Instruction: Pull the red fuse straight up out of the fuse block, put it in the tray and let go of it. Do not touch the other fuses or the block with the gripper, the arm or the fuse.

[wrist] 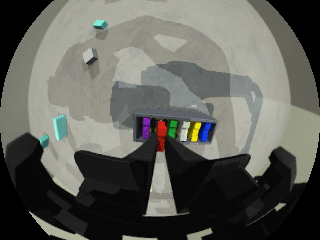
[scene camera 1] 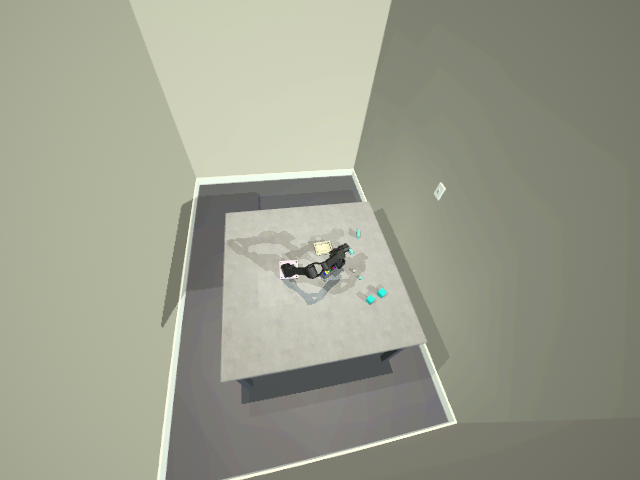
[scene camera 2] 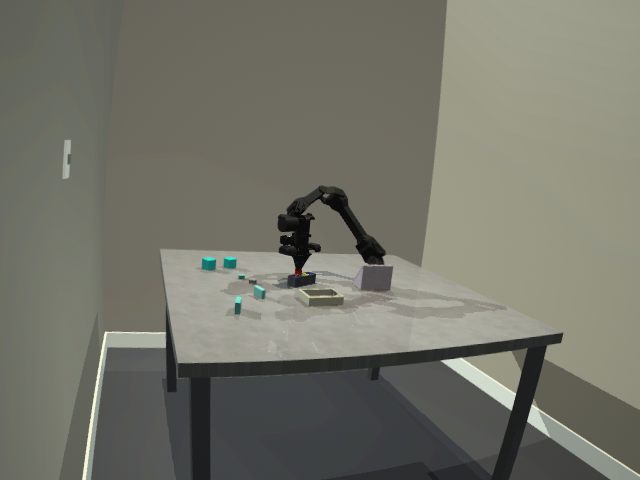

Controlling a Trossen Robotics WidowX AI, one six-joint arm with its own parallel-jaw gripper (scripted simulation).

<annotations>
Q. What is the gripper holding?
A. A red fuse.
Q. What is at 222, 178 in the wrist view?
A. The gripper.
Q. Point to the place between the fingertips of the gripper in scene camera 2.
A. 298, 270
</annotations>
